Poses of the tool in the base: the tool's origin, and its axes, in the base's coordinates. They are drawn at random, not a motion.
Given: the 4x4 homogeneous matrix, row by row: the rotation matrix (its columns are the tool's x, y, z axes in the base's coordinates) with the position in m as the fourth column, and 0 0 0 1 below. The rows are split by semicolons.
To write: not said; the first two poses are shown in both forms.
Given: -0.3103 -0.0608 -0.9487 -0.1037; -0.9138 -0.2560 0.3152 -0.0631; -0.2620 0.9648 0.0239 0.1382; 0 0 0 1
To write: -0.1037 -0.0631 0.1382; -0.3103 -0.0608 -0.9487; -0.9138 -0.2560 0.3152; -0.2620 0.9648 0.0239
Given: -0.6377 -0.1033 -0.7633 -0.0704; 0.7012 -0.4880 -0.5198 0.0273; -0.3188 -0.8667 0.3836 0.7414; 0 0 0 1
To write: -0.0704 0.0273 0.7414; -0.6377 -0.1033 -0.7633; 0.7012 -0.4880 -0.5198; -0.3188 -0.8667 0.3836
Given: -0.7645 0.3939 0.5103 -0.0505; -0.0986 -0.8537 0.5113 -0.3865; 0.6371 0.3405 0.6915 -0.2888; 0 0 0 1
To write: -0.0505 -0.3865 -0.2888; -0.7645 0.3939 0.5103; -0.0986 -0.8537 0.5113; 0.6371 0.3405 0.6915
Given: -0.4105 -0.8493 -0.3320 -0.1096; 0.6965 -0.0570 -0.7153 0.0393; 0.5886 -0.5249 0.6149 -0.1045; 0 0 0 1
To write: -0.1096 0.0393 -0.1045; -0.4105 -0.8493 -0.3320; 0.6965 -0.0570 -0.7153; 0.5886 -0.5249 0.6149
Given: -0.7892 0.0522 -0.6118 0.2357; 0.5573 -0.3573 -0.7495 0.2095; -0.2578 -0.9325 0.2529 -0.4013; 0 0 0 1
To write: 0.2357 0.2095 -0.4013; -0.7892 0.0522 -0.6118; 0.5573 -0.3573 -0.7495; -0.2578 -0.9325 0.2529
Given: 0.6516 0.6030 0.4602 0.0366; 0.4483 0.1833 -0.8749 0.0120; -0.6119 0.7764 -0.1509 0.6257; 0 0 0 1
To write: 0.0366 0.0120 0.6257; 0.6516 0.6030 0.4602; 0.4483 0.1833 -0.8749; -0.6119 0.7764 -0.1509
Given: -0.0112 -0.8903 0.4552 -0.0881; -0.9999 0.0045 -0.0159 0.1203; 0.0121 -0.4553 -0.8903 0.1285; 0 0 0 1
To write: -0.0881 0.1203 0.1285; -0.0112 -0.8903 0.4552; -0.9999 0.0045 -0.0159; 0.0121 -0.4553 -0.8903
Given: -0.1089 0.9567 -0.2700 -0.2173; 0.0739 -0.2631 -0.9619 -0.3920; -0.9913 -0.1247 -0.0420 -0.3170; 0 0 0 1
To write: -0.2173 -0.3920 -0.3170; -0.1089 0.9567 -0.2700; 0.0739 -0.2631 -0.9619; -0.9913 -0.1247 -0.0420
